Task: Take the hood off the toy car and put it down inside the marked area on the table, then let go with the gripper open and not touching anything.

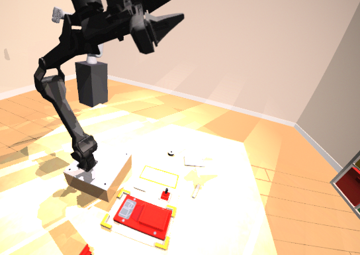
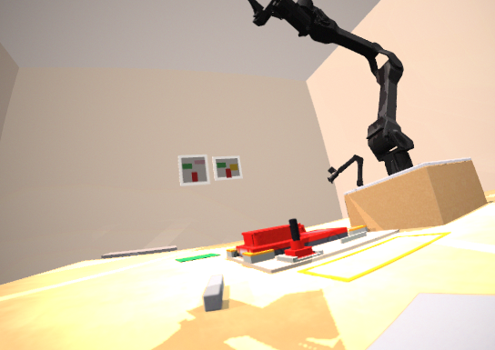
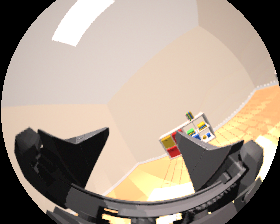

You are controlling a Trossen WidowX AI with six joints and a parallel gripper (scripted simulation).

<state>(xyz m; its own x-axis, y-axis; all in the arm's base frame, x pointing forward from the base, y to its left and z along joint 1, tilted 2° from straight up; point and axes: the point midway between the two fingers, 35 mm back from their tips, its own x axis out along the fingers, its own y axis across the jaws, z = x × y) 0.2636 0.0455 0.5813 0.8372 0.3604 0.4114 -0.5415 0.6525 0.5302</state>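
My gripper tip is now 60 mm short of the hood, 80 mm to the left of it and 660 mm above it.
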